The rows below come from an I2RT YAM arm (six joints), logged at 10 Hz.
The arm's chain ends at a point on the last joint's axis. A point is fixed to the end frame.
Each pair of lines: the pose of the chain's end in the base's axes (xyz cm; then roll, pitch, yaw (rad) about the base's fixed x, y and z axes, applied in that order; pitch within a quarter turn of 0, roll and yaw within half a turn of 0), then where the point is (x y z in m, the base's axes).
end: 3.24 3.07 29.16 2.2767 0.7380 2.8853
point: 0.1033 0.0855 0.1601
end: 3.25 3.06 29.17 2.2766 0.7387 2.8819
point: 0.1037 0.0851 0.1602
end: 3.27 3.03 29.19 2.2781 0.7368 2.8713
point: 0.1042 0.0839 0.1603
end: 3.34 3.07 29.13 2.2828 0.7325 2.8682
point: 0.1046 0.0836 0.1592
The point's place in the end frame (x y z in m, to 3 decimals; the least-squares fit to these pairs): 0.048 -0.056 0.141
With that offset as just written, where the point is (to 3 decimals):
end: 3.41 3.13 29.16 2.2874 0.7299 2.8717
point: 0.105 0.084 0.159
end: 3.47 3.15 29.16 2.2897 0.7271 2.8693
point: 0.105 0.084 0.159
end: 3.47 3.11 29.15 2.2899 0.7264 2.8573
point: 0.106 0.082 0.159
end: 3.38 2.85 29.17 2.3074 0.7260 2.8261
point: 0.106 0.075 0.158
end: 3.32 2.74 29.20 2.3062 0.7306 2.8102
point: 0.107 0.073 0.159
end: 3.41 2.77 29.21 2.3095 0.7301 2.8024
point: 0.108 0.072 0.158
